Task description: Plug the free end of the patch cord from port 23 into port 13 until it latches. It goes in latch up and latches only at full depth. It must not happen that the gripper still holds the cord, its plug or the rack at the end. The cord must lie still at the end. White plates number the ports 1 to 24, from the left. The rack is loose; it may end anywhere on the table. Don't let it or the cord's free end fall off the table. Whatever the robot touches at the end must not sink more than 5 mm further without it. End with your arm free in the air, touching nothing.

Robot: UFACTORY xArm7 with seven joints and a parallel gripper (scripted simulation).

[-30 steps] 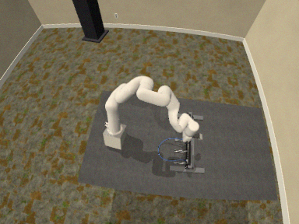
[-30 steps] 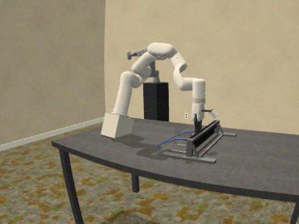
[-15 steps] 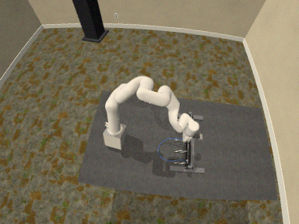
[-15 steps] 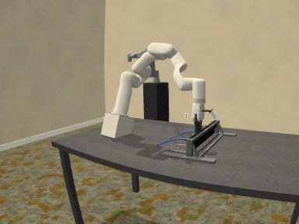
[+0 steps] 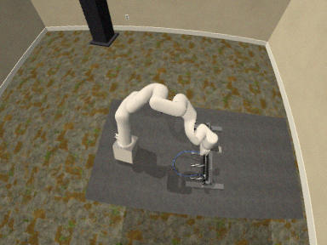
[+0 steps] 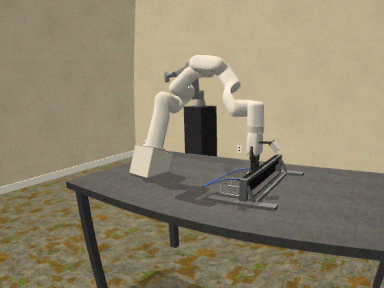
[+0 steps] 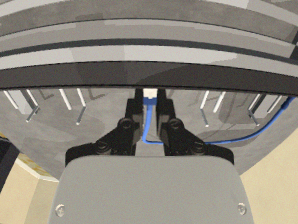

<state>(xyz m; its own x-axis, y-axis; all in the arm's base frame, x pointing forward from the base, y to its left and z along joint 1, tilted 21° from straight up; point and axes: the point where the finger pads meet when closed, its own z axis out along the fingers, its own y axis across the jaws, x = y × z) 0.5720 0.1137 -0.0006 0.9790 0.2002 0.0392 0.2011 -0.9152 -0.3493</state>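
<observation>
Right now my hand is 20 mm short of the plug and 10 mm above it.
</observation>
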